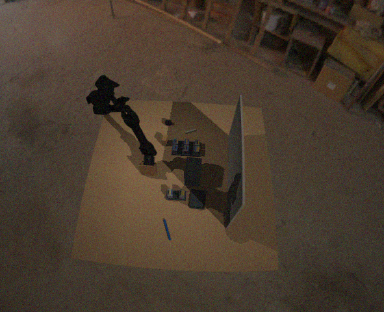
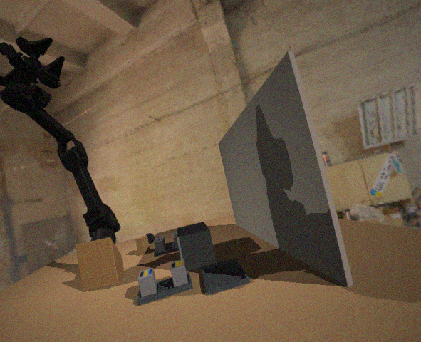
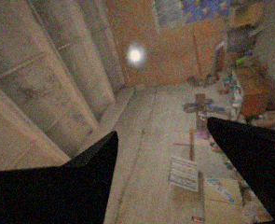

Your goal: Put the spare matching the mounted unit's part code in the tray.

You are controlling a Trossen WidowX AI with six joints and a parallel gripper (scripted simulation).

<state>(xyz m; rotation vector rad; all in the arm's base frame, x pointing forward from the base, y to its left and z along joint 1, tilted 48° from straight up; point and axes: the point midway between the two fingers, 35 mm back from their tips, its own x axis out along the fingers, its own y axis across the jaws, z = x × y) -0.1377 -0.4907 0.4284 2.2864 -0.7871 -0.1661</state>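
Right now my gripper tip is 21 cm short of the grey spare, 18 cm to the right of it and 74 cm above it. The rest, counted from my gripper tip: grey wall panel: 57 cm ahead, 3 cm to the right, 55 cm below; then rack: 21 cm ahead, 15 cm to the right, 77 cm below; then mounted unit: 33 cm ahead, 1 cm to the left, 73 cm below.
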